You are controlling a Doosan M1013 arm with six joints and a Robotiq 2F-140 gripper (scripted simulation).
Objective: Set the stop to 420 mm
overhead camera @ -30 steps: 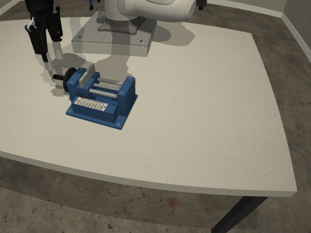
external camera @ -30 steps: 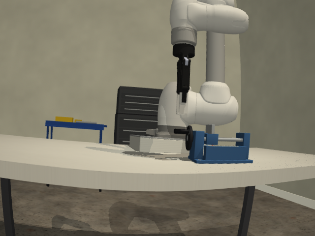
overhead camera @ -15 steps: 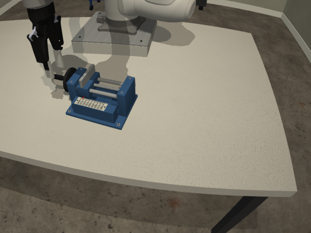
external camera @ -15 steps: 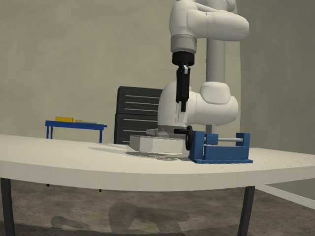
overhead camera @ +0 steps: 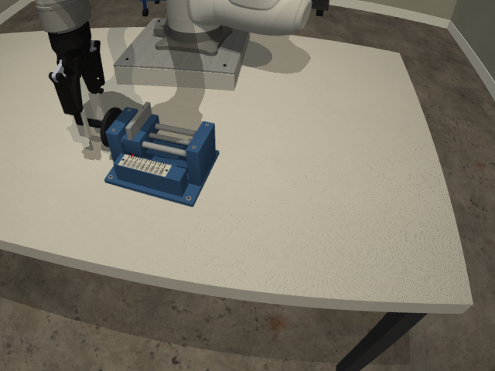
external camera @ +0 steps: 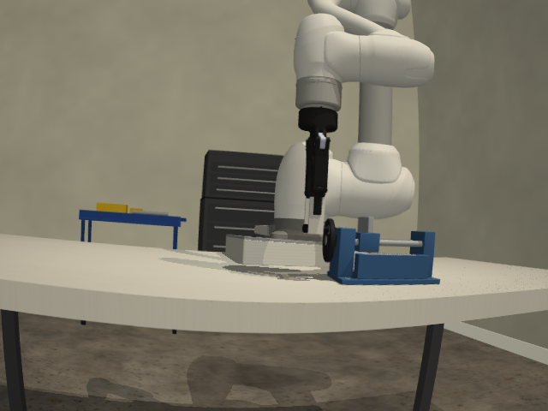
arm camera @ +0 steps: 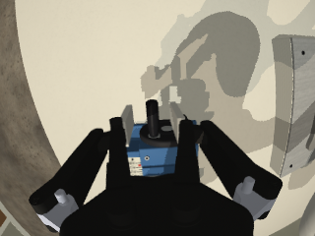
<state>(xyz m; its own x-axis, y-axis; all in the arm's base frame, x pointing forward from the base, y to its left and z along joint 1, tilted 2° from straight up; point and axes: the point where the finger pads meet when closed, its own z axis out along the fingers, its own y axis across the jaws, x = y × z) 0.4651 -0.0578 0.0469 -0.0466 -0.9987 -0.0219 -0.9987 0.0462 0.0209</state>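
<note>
Right now the black handwheel is 30 mm below my hand, 20 mm to the left of it and 10 mm behind it. The rest, counted from my hand: stop block (110 mm to the left, 30 mm below).
</note>
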